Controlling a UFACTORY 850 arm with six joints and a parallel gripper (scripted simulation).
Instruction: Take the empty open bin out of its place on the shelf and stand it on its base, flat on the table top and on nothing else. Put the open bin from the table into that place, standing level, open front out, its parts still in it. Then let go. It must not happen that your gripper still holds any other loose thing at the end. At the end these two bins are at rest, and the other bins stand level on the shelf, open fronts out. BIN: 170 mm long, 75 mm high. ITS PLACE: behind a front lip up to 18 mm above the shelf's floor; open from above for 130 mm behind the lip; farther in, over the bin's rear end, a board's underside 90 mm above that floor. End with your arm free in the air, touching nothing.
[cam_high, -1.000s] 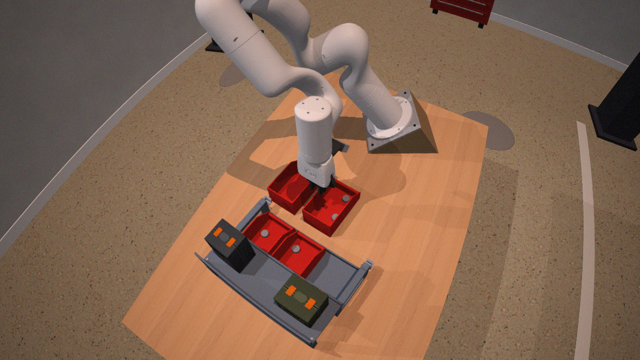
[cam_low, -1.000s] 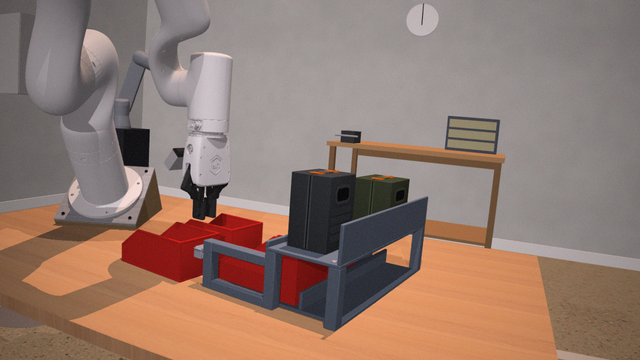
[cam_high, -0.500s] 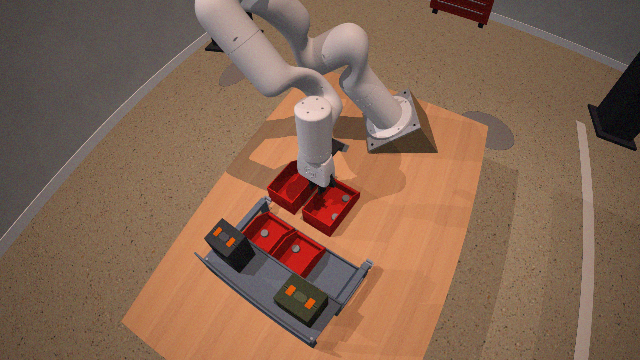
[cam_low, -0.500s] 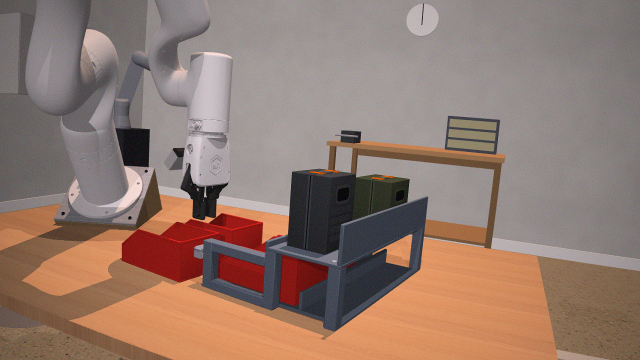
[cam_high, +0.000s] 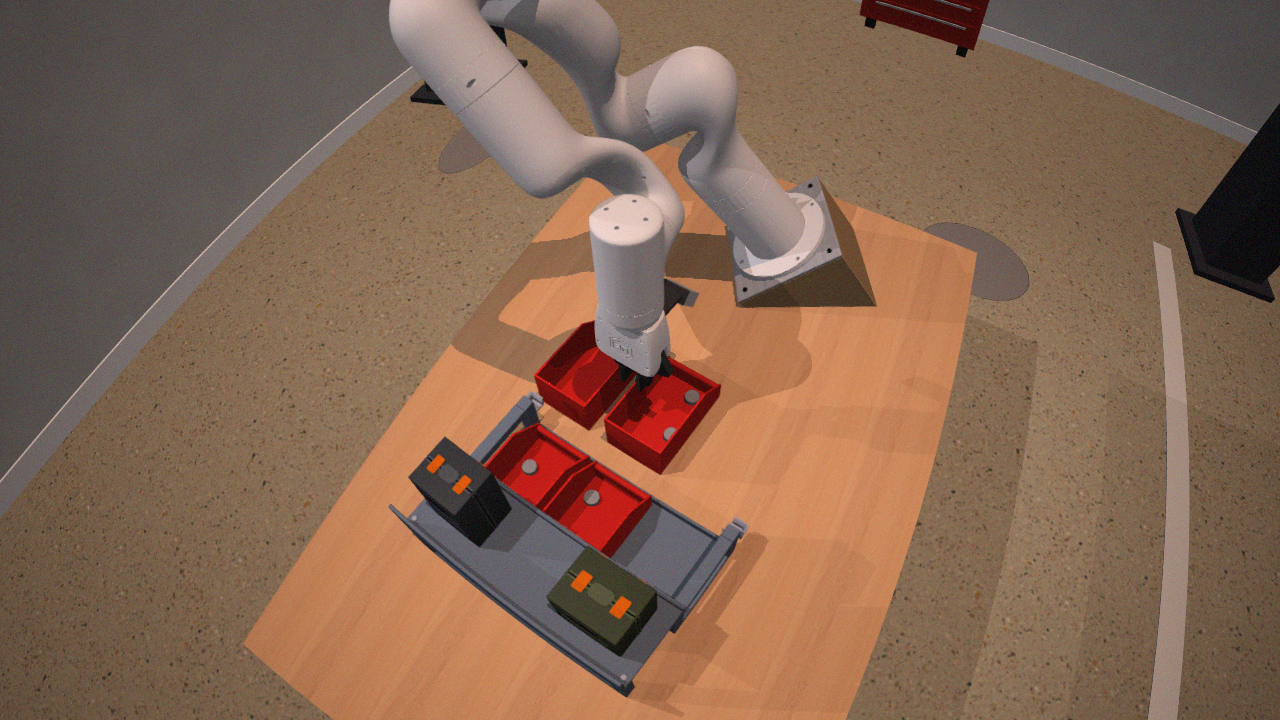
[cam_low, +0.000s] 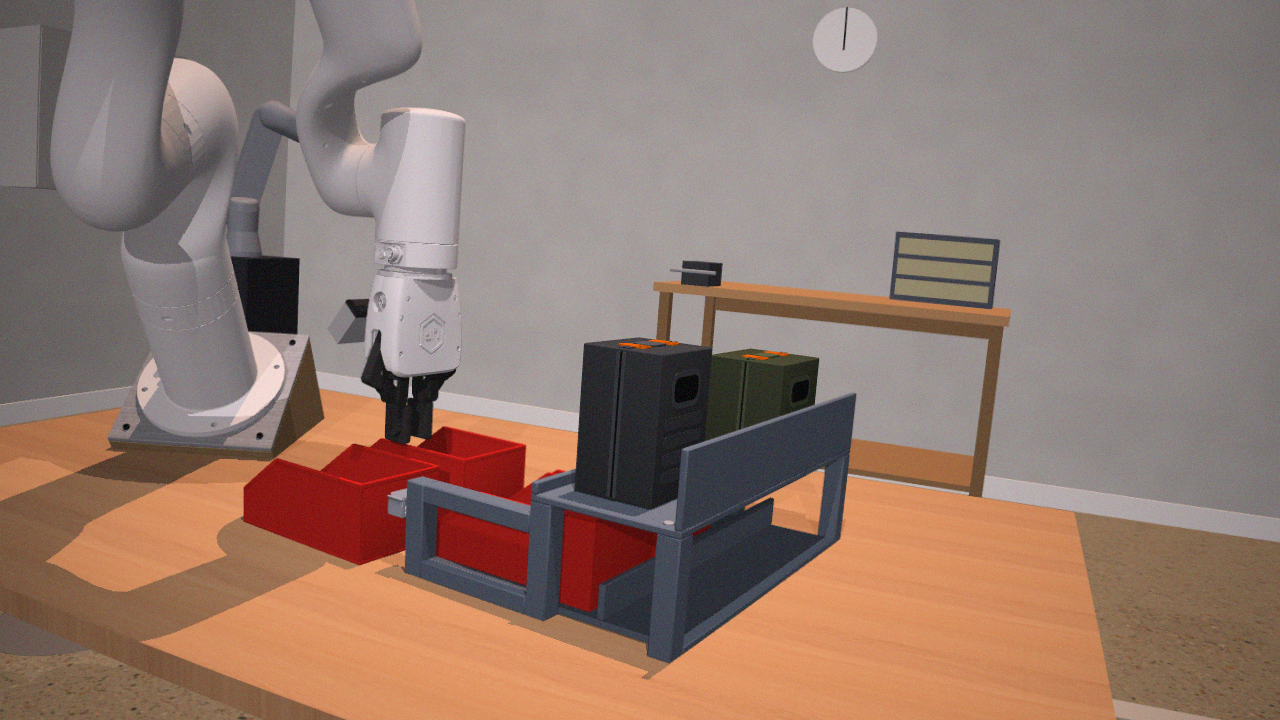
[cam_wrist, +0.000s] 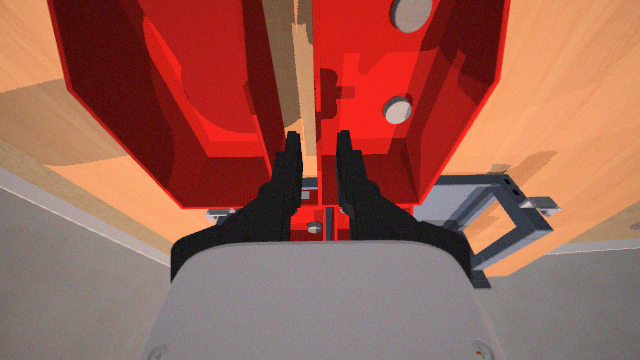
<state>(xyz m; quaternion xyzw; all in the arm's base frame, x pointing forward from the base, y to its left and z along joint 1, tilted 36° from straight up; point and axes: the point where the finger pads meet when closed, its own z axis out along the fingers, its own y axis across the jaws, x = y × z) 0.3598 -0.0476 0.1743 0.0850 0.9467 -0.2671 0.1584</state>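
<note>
Now: hand 14 cm short of the shelf front lip, 9 cm above it and 3 cm to the right of it. Round my hand: grey back panel 39 cm ahead, 3 cm to the right, 3 cm above; black case 29 cm ahead, 13 cm to the right, 6 cm above; green case 35 cm ahead, 10 cm to the left, 5 cm above.
</note>
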